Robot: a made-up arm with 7 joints.
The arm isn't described. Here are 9 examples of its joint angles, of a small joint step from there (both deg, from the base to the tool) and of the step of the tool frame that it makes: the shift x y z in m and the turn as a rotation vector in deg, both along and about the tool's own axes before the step.
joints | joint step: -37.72 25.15 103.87 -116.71 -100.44 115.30 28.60 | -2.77 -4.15 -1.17 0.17 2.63 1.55 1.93
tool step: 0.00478 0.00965 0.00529 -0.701 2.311 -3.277
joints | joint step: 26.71 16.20 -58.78 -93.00 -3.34 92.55 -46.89 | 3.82 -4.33 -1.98 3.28 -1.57 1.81 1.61
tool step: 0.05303 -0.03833 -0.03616 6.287 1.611 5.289
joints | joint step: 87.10 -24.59 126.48 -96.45 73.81 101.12 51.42 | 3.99 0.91 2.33 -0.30 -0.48 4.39 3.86
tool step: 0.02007 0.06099 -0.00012 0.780 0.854 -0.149
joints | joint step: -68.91 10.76 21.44 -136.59 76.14 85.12 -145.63 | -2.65 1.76 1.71 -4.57 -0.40 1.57 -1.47
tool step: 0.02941 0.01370 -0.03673 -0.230 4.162 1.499
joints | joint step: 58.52 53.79 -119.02 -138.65 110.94 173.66 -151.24 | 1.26 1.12 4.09 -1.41 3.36 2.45 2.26
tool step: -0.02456 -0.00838 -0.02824 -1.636 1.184 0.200
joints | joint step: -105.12 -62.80 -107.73 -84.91 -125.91 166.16 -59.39 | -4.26 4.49 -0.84 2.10 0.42 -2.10 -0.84
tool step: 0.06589 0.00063 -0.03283 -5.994 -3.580 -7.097
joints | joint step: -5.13 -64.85 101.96 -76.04 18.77 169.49 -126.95 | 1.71 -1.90 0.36 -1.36 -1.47 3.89 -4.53
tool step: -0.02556 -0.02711 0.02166 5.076 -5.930 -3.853
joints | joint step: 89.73 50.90 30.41 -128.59 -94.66 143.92 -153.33 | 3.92 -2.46 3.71 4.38 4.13 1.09 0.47
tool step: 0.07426 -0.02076 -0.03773 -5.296 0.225 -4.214
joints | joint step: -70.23 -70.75 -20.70 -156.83 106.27 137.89 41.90 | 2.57 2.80 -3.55 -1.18 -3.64 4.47 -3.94
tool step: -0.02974 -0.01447 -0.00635 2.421 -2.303 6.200
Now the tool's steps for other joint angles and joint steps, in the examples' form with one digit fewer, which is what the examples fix.
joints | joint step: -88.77 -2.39 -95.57 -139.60 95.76 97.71 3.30 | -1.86 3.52 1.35 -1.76 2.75 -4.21 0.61
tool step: 0.0021 0.0095 0.0161 -1.63 1.38 -0.42
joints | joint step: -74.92 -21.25 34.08 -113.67 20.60 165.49 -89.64 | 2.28 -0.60 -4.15 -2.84 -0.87 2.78 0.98
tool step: 0.0216 0.0055 -0.0159 0.05 2.51 -1.97
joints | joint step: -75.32 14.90 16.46 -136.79 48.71 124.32 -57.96 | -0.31 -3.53 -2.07 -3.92 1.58 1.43 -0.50
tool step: 0.0371 0.0009 -0.0158 1.42 2.82 2.46
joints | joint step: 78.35 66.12 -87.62 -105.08 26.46 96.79 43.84 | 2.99 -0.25 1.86 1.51 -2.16 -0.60 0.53
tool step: 0.0467 0.0047 -0.0251 2.82 -4.05 1.79
